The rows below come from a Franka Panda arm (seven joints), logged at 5 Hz.
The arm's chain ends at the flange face. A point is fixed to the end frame.
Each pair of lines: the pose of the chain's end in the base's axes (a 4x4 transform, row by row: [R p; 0 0 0 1], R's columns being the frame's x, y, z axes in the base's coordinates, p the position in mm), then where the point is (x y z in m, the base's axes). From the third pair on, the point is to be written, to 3 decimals.
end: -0.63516 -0.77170 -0.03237 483.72; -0.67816 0.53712 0.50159 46.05; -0.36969 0.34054 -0.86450 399.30; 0 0 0 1
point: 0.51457 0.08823 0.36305
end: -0.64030 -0.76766 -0.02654 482.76; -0.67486 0.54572 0.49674 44.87; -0.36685 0.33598 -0.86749 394.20; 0 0 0 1
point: 0.51404 0.08657 0.35775
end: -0.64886 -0.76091 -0.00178 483.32; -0.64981 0.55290 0.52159 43.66; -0.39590 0.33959 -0.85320 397.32; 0 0 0 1
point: 0.516 0.086 0.363
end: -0.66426 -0.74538 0.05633 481.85; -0.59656 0.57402 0.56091 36.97; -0.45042 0.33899 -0.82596 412.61; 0 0 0 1
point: 0.518 0.079 0.381
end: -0.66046 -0.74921 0.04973 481.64; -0.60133 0.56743 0.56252 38.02; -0.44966 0.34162 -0.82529 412.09; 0 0 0 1
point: 0.517 0.080 0.381
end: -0.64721 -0.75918 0.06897 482.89; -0.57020 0.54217 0.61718 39.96; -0.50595 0.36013 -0.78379 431.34; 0 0 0 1
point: 0.519 0.084 0.404
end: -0.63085 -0.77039 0.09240 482.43; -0.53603 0.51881 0.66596 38.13; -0.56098 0.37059 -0.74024 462.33; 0 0 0 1
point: 0.520 0.084 0.439
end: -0.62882 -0.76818 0.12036 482.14; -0.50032 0.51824 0.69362 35.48; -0.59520 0.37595 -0.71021 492.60; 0 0 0 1
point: 0.521 0.082 0.472
